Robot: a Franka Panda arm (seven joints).
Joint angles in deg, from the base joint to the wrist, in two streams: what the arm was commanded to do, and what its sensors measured. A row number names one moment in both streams.
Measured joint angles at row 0:
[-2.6, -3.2, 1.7, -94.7, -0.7, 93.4, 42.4]
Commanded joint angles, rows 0 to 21:
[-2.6, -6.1, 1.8, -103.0, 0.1, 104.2, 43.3]
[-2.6, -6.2, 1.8, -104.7, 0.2, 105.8, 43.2]
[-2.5, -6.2, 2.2, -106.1, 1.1, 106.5, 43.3]
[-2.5, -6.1, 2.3, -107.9, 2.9, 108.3, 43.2]
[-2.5, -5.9, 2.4, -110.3, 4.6, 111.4, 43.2]
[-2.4, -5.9, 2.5, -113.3, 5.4, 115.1, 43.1]
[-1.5, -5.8, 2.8, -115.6, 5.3, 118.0, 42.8]
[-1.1, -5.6, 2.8, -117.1, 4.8, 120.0, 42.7]
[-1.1, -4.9, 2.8, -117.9, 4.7, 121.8, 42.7]
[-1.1, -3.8, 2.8, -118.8, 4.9, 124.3, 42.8]
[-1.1, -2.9, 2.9, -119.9, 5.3, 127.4, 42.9]
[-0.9, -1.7, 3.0, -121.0, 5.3, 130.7, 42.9]
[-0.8, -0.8, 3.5, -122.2, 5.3, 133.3, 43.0]
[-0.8, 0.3, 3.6, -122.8, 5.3, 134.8, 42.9]
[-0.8, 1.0, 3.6, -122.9, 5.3, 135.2, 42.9]
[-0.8, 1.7, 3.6, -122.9, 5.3, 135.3, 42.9]
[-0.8, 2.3, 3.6, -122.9, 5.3, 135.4, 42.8]
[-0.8, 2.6, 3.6, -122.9, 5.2, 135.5, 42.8]
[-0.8, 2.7, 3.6, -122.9, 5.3, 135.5, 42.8]
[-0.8, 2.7, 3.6, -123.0, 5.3, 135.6, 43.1]
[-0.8, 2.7, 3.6, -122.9, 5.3, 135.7, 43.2]
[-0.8, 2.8, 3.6, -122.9, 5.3, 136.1, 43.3]
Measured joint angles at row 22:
[-0.8, 2.8, 3.2, -122.7, 4.5, 134.7, 42.4]
